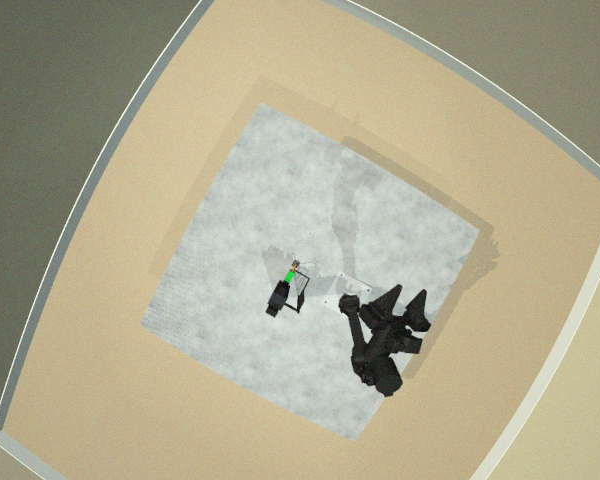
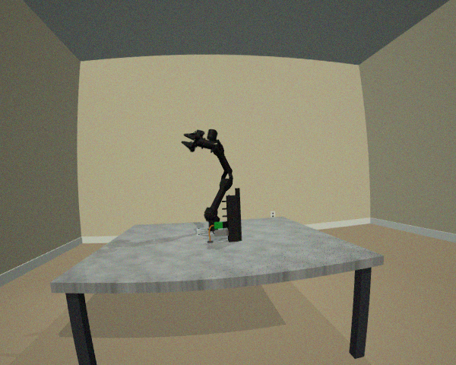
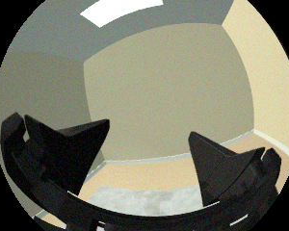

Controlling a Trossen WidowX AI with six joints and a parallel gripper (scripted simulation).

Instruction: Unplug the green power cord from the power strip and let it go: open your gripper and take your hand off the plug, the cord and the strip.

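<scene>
Right now my gripper tip is 530 mm above the green plug, 250 mm short of it and 180 mm to the right of it. Also, from my gripper tip: black power strip 500 mm below, 260 mm ahead, 250 mm to the left.
</scene>
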